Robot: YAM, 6 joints.
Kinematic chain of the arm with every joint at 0, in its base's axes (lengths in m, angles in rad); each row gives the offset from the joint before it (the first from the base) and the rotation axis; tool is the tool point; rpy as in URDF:
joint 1: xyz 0 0 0.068 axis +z
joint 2: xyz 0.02 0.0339 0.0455 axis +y
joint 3: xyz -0.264 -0.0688 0 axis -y
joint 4: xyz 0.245 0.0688 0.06 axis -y
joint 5: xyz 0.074 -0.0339 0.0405 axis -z
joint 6: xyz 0.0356 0 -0.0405 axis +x
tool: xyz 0 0 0 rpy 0 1.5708 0
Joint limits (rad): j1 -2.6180..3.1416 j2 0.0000..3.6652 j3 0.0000..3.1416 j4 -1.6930..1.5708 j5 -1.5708..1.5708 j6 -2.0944..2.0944
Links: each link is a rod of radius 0.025 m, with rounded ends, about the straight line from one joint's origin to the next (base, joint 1, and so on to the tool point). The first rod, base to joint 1, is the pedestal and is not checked.
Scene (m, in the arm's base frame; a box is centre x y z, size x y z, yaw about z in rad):
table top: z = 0
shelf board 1: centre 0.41 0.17 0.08 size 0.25 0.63 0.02 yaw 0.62
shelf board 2: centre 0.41 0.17 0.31 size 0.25 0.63 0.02 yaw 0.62
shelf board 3: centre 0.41 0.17 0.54 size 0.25 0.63 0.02 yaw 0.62
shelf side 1: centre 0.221 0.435 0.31 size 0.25 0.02 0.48 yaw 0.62
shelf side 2: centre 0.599 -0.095 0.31 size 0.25 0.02 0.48 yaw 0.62
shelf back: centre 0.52 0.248 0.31 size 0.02 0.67 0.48 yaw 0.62
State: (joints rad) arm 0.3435 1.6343 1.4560 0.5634 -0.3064 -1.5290
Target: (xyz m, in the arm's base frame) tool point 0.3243 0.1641 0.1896
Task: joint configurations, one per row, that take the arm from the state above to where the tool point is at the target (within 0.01 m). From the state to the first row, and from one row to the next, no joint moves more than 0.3 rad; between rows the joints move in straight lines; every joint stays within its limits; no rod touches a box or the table.
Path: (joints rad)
1: 0.0893 1.5355 1.2515 0.6642 -0.2091 -1.4454
2: -0.1649 1.4366 1.0469 0.7651 -0.1118 -1.3617
3: -0.3930 1.4980 0.7832 0.7895 -0.1984 -1.3473
4: -0.6211 1.5593 0.5195 0.8139 -0.2851 -1.3328
5: -0.8491 1.6207 0.2558 0.8383 -0.3717 -1.3184
6: -0.5920 1.6381 0.3795 0.7522 -0.3636 -1.3605
7: -0.3348 1.6555 0.5033 0.6661 -0.3555 -1.4026
8: -0.0777 1.6729 0.6270 0.5800 -0.3473 -1.4447
9: 0.1795 1.6903 0.7507 0.4939 -0.3392 -1.4869
10: 0.4366 1.7078 0.8745 0.4078 -0.3311 -1.5290

